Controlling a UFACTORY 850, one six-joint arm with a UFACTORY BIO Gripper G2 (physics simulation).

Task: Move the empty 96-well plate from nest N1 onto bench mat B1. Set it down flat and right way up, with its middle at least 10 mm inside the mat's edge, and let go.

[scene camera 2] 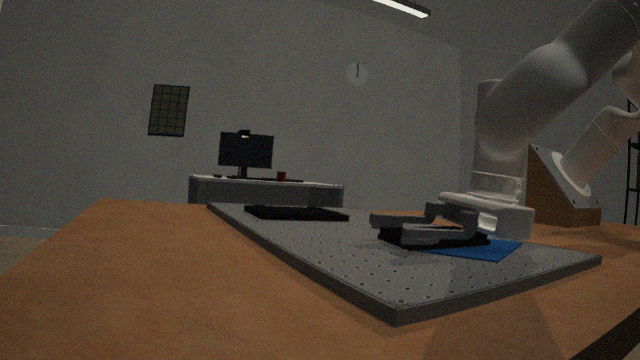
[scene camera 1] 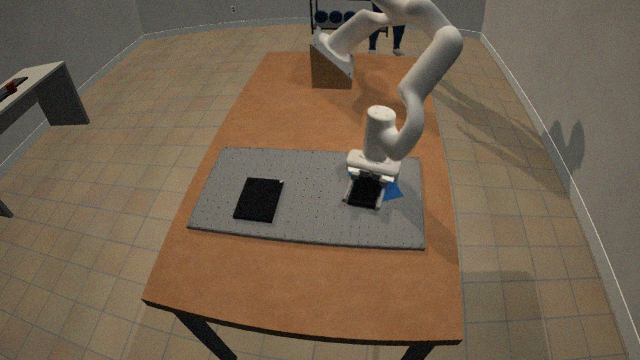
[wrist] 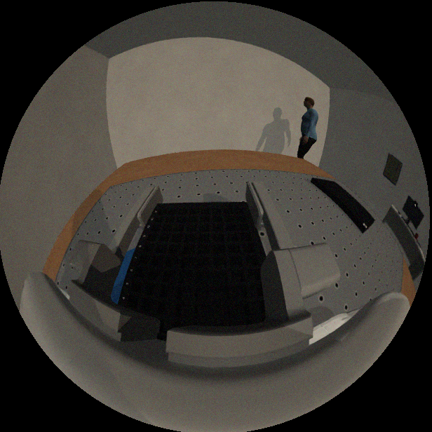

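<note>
The black 96-well plate [scene camera 1: 366, 193] [scene camera 2: 450, 243] [wrist: 200, 260] is level between the fingers of my gripper [scene camera 1: 362, 204] [scene camera 2: 387, 229] [wrist: 204, 197], which is shut on its two sides. The blue bench mat [scene camera 1: 393, 191] [scene camera 2: 495, 250] [wrist: 123, 277] lies below, mostly hidden by plate and gripper; it shows at the plate's right in scene camera 1. The plate is very low over the mat; whether it touches is unclear. The black nest [scene camera 1: 258, 199] [scene camera 2: 295, 213] [wrist: 345, 202] with a pale corner mark lies at the left in scene camera 1.
The grey perforated board [scene camera 1: 315, 200] [scene camera 2: 350, 270] [wrist: 290, 200] carries the mat and nest on the wooden table [scene camera 1: 300, 285] [scene camera 2: 125, 280] [wrist: 210, 160]. The arm's wedge-shaped base [scene camera 1: 330, 67] [scene camera 2: 550, 195] stands at the back. A side desk [scene camera 1: 65, 95] [scene camera 2: 265, 192] stands apart.
</note>
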